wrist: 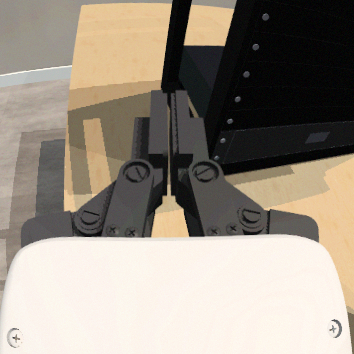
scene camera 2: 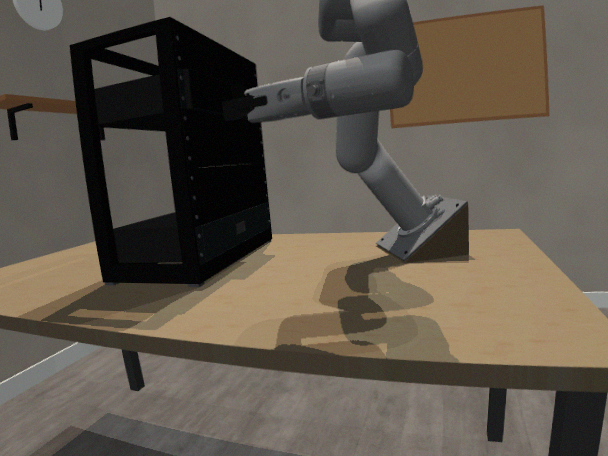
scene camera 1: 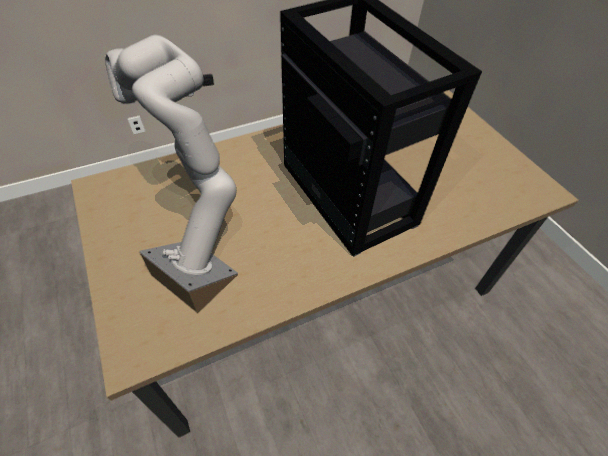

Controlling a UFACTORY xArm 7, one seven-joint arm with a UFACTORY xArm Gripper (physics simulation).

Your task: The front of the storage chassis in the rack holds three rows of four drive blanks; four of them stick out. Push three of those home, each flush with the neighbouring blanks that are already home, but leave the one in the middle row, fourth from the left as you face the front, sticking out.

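Observation:
The black rack stands upright on the table. A dark box-like body sits in its upper part, and a dark block juts from its front in the first scene view. The front is nearly black, so the separate drive blanks, their rows and which ones stick out cannot be told. My gripper is shut and empty. It points at the upper part of the rack front in the second scene view; whether the fingertips touch anything there cannot be told.
A lower front panel with a small label sits at the bottom of the rack. Screw-dotted posts edge the rack front. The arm's wedge base is fixed on the wooden table.

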